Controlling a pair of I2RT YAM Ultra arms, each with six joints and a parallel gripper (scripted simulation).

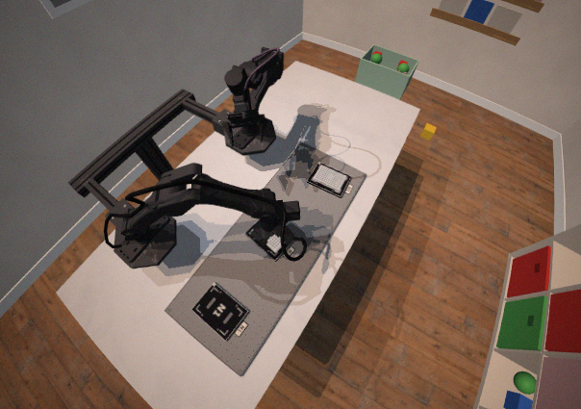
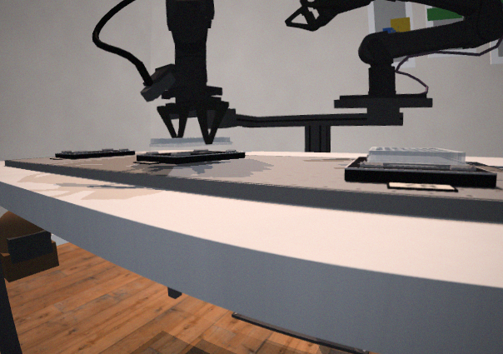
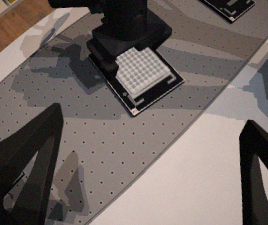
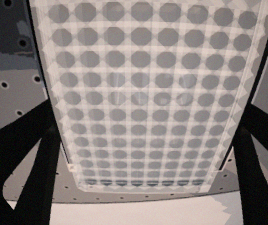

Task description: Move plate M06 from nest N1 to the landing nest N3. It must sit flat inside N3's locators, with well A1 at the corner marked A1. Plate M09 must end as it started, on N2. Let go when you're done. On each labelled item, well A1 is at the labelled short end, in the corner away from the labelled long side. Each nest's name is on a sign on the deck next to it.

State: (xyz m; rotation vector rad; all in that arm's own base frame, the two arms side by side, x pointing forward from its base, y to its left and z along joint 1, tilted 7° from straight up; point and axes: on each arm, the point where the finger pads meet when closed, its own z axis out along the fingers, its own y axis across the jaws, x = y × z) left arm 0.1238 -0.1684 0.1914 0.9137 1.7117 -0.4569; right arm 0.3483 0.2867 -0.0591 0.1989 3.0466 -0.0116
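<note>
My right hand is 30 mm above the N3 nest. The rest, counted from my right hand: plate 50 mm ahead, 350 mm to the left, 20 mm below.
</note>
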